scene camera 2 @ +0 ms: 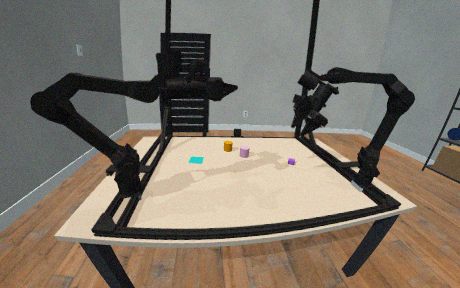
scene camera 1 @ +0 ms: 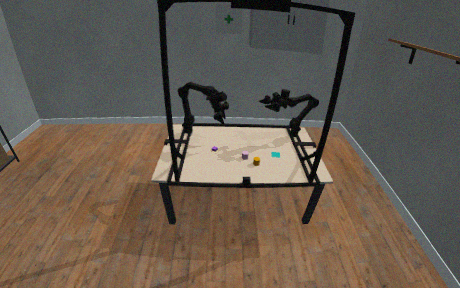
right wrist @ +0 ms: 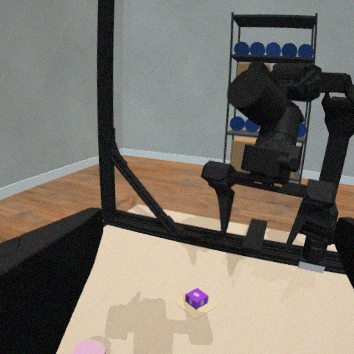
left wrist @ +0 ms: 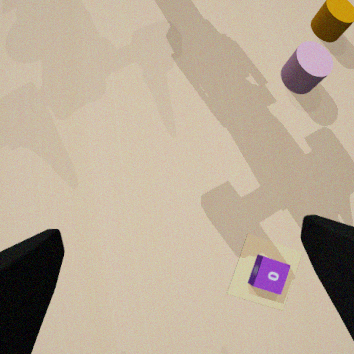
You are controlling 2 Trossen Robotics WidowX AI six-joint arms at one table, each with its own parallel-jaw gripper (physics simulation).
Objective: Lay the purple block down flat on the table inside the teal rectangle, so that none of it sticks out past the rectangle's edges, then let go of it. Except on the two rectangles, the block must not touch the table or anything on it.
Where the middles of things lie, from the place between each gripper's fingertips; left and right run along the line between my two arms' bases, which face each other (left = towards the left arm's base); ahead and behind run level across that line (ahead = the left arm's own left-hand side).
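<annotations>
Pale rectangle (left wrist: 253,245): 10 cm behind my right hand, 33 cm to the left of it, 34 cm below it. Purple block (left wrist: 268,274): 33 cm below my right hand, 33 cm to the left, 10 cm behind. My right hand: 32 cm above the pink cylinder (left wrist: 310,62), 19 cm past it, 11 cm to the right of it.
From my left hand, pale rectangle: 190 mm below, 100 mm behind, 70 mm to the left. Pink cylinder, from my left hand: 180 mm behind, 170 mm below, 160 mm to the right. My left hand: 180 mm above the purple block, 100 mm past it, 70 mm to the right of it.
</annotations>
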